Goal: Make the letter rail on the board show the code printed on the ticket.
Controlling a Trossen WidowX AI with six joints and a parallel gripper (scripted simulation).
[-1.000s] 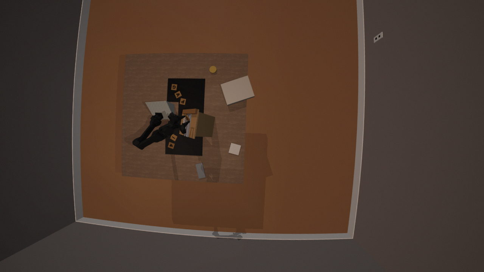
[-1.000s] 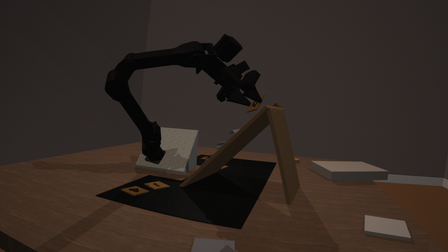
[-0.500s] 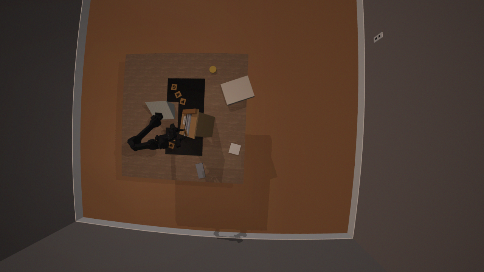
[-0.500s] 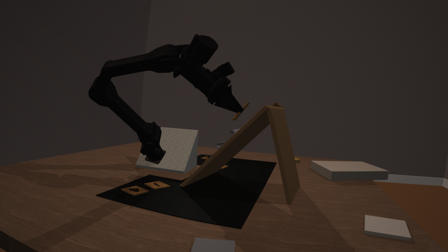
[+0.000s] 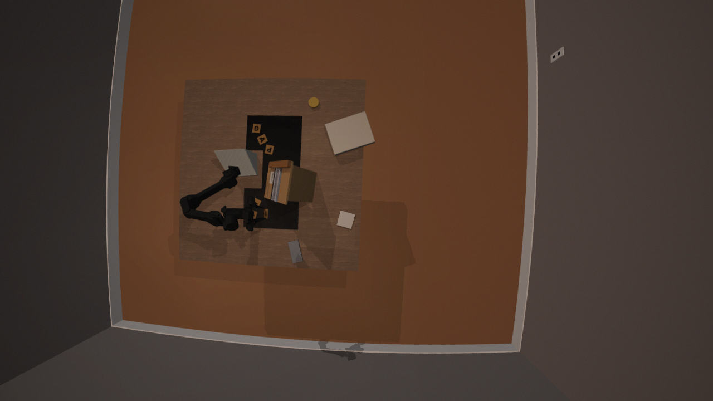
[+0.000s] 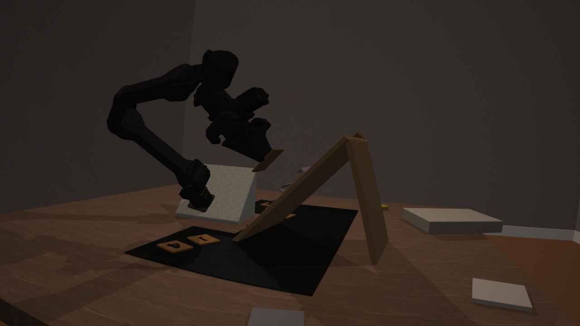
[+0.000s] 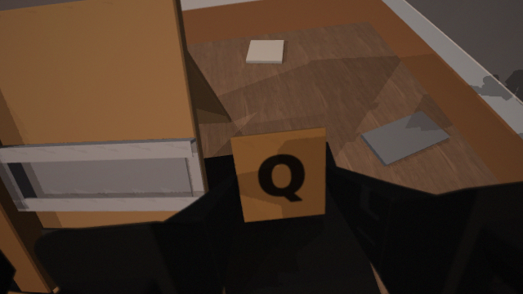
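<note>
The white ticket is 3 cm behind my gripper tip, 22 cm to the left of it and 13 cm below it. The rest, counted from my gripper tip: q tile: right at my gripper tip; j tile: 17 cm behind, 4 cm to the left, 20 cm below; 4 tile: 19 cm behind, 4 cm to the right, 20 cm below.
</note>
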